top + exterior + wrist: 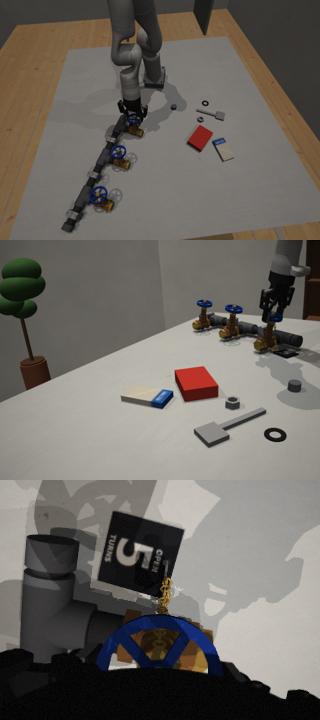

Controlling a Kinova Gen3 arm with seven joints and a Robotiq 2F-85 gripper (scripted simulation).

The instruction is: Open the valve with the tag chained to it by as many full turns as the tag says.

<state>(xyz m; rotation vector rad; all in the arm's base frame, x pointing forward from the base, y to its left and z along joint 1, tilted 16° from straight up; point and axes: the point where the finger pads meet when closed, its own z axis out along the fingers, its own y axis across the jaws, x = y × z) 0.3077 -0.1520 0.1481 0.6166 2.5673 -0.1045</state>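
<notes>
My gripper is now 120 mm above the black tag and 40 mm past it. Round my hand: red block 310 mm to the left, 130 mm ahead, 110 mm below; then small grey cylinder 230 mm to the left, 110 mm below, 100 mm behind; then grey paddle-shaped tool 440 mm to the left, 120 mm below.
</notes>
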